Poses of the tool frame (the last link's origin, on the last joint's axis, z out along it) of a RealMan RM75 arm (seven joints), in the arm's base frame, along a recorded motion.
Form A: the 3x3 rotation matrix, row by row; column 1 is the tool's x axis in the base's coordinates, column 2 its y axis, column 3 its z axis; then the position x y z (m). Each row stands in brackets.
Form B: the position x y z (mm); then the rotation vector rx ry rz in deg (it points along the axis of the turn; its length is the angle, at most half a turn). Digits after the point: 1 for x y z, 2 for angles.
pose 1, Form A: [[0.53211, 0.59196, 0.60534], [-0.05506, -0.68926, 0.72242], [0.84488, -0.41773, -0.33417]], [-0.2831, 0.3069, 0.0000]
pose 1, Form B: -283.1, 306.9, 0.0, -118.25, -24.84, -67.11
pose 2, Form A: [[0.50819, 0.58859, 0.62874], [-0.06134, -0.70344, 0.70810], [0.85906, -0.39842, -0.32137]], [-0.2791, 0.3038, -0.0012]
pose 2, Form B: -279.1, 303.8, -1.2, -118.24, -24.61, -69.45
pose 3, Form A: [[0.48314, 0.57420, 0.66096], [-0.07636, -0.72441, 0.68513], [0.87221, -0.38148, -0.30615]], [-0.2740, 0.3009, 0.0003]
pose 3, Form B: -274.0, 300.9, 0.3, -118.43, -23.46, -72.23
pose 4, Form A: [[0.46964, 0.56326, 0.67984], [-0.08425, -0.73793, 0.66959], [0.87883, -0.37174, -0.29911]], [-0.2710, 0.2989, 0.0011]
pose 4, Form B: -271.0, 298.9, 1.1, -118.70, -22.68, -73.81
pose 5, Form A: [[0.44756, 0.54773, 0.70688], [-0.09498, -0.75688, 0.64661], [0.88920, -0.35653, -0.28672]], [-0.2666, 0.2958, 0.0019]
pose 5, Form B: -266.6, 295.8, 1.9, -118.97, -21.62, -76.23
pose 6, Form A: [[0.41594, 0.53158, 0.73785], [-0.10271, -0.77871, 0.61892], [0.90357, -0.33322, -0.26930]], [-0.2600, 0.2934, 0.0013]
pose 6, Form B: -260.0, 293.4, 1.3, -119.17, -20.74, -79.39
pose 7, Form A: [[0.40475, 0.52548, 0.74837], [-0.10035, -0.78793, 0.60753], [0.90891, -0.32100, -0.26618]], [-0.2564, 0.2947, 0.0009]
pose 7, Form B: -256.4, 294.7, 0.9, -119.48, -20.66, -80.53
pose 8, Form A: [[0.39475, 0.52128, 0.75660], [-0.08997, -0.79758, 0.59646], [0.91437, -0.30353, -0.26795]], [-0.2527, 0.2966, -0.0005]
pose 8, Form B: -252.7, 296.6, -0.5, -120.06, -21.05, -81.55
